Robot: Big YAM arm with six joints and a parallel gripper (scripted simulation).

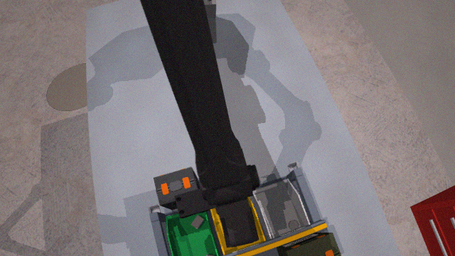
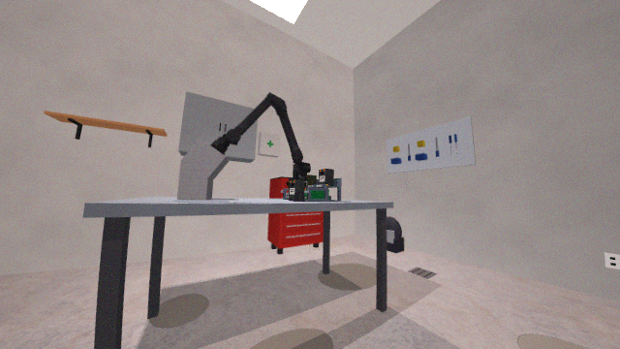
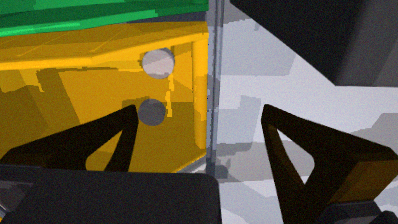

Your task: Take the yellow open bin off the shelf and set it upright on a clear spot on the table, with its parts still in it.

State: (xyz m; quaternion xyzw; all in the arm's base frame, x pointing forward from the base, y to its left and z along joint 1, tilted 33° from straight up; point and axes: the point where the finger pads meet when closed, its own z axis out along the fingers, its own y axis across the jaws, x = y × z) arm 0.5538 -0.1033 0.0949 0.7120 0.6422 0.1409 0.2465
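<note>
Now: hand 80 mm short of the yellow bin, 10 mm to the left of it and 20 mm above it. Round my hand: green bin 60 mm ahead, 120 mm to the right, 20 mm below; then grey bin 100 mm ahead, 100 mm to the left, 20 mm below.
</note>
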